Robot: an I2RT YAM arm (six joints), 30 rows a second.
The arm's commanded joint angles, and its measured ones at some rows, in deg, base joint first. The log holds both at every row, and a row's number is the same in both.
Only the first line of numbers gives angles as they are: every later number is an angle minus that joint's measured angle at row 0.
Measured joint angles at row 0:
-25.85 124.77 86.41 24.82 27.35 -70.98
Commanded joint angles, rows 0 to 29:
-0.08 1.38 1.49 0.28 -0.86 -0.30
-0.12 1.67 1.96 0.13 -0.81 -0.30
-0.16 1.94 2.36 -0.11 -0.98 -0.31
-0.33 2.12 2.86 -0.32 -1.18 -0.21
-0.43 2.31 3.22 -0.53 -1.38 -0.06
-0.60 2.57 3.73 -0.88 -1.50 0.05
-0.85 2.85 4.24 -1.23 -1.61 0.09
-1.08 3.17 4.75 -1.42 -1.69 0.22
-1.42 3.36 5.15 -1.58 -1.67 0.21
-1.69 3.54 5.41 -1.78 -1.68 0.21
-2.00 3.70 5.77 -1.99 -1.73 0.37
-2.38 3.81 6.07 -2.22 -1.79 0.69
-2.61 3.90 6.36 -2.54 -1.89 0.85
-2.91 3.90 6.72 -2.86 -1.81 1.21
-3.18 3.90 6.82 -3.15 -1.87 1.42
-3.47 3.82 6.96 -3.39 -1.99 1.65
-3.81 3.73 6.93 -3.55 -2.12 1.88
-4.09 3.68 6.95 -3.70 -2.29 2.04
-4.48 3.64 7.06 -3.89 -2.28 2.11
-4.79 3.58 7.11 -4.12 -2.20 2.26
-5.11 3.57 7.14 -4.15 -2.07 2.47
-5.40 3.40 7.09 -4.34 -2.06 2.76
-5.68 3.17 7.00 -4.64 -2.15 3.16
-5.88 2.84 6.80 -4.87 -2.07 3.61
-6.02 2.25 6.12 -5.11 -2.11 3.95
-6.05 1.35 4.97 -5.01 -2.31 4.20
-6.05 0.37 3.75 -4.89 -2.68 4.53
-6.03 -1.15 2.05 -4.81 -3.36 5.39
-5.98 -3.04 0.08 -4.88 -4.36 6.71
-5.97 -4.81 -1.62 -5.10 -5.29 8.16
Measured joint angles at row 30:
-6.16 -1.84 1.20 -5.53 -2.86 4.04
